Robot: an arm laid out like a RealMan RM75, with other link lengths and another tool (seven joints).
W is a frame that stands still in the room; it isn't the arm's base.
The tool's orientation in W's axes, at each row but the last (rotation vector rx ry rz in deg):
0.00, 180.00, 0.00
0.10, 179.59, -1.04
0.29, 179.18, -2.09
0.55, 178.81, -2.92
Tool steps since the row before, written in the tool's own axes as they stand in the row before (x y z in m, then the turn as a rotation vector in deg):
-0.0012, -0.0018, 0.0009, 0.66, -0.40, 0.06
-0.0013, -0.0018, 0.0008, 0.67, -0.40, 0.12
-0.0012, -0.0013, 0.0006, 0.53, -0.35, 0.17
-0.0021, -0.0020, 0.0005, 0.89, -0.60, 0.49
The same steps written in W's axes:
0.0012, -0.0018, -0.0009, -0.66, -0.40, -0.06
0.0013, -0.0018, -0.0008, -0.67, -0.40, -0.12
0.0012, -0.0013, -0.0006, -0.53, -0.35, -0.17
0.0021, -0.0020, -0.0004, -0.88, -0.61, -0.49

